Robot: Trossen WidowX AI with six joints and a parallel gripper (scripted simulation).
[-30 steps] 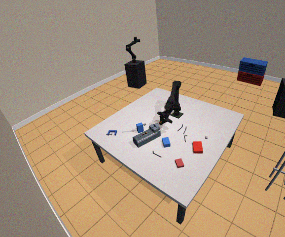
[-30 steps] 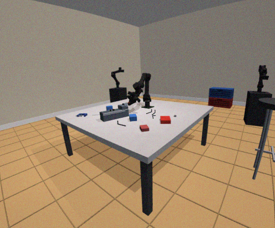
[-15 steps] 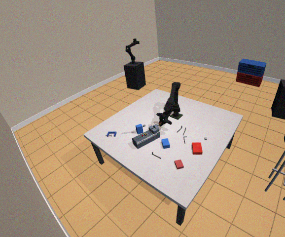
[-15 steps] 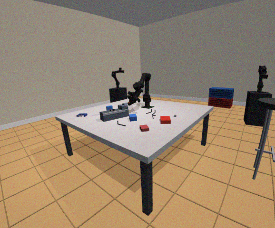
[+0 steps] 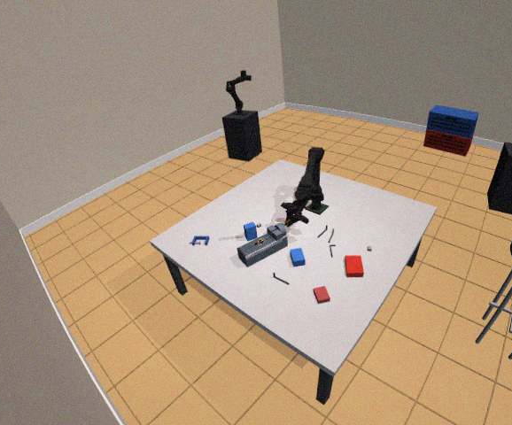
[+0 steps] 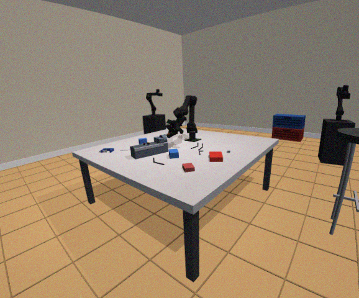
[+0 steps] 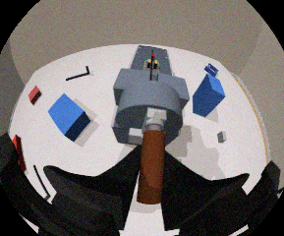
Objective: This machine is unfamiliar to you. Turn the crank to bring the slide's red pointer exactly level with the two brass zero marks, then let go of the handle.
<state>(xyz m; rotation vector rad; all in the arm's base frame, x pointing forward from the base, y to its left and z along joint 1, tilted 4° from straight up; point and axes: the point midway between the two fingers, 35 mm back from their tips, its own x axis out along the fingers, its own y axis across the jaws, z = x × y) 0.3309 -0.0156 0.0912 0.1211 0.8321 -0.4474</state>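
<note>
The brown crank handle lies 20 mm behind my gripper tip, 10 mm to the left of it and 20 mm above it. From my gripper tip the other things lie so: red pointer (180 mm ahead, 80 mm to the right, 10 mm below).
</note>
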